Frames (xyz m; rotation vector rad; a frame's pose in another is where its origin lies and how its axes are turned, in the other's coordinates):
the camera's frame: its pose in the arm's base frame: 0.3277 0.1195 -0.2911 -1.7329 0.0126 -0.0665
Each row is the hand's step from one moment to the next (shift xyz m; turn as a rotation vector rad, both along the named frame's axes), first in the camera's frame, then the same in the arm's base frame.
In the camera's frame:
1: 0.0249 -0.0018 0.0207 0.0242 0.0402 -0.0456
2: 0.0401 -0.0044 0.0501 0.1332 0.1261 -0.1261
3: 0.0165 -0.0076 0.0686 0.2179 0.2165 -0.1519
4: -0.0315 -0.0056 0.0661 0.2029 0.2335 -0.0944
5: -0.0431 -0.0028 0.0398 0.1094 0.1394 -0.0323
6: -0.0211 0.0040 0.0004 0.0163 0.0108 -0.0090
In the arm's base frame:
1: 0.0259 0.0195 -0.0006 0.0230 -0.0526 -0.0314
2: 0.0425 0.0482 -0.0022 0.1301 -0.1510 -0.0991
3: 0.0198 0.0681 -0.0029 0.2160 -0.1950 -0.1809
4: -0.0282 0.0675 -0.0063 0.2045 -0.1404 -0.2075
5: -0.0410 0.0417 -0.0053 0.1116 -0.0596 -0.1282
6: -0.0209 0.0007 -0.0048 0.0161 -0.0114 -0.0086

